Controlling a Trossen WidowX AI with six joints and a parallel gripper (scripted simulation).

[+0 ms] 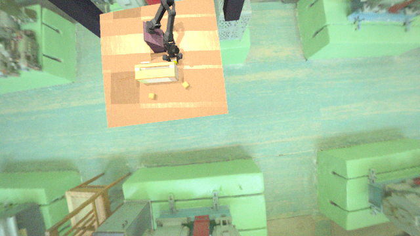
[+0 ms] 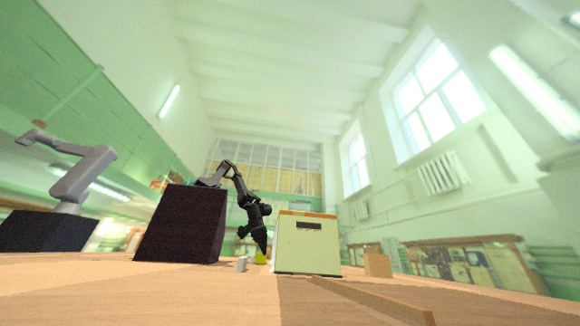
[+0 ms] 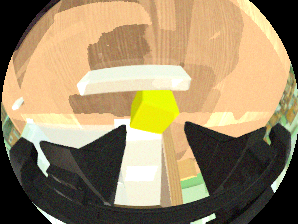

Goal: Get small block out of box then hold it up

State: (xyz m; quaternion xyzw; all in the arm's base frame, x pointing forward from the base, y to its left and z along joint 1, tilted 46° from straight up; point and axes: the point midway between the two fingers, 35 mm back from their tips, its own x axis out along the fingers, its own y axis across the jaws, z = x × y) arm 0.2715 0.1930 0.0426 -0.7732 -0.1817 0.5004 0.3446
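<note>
The yellow block is 1 cm behind my gripper tip and 1 cm below it. Round my gripper tip: flat wooden strip: 7 cm ahead, 54 cm to the right, 2 cm below; pale box: 5 cm ahead, 18 cm to the right, 3 cm above.
</note>
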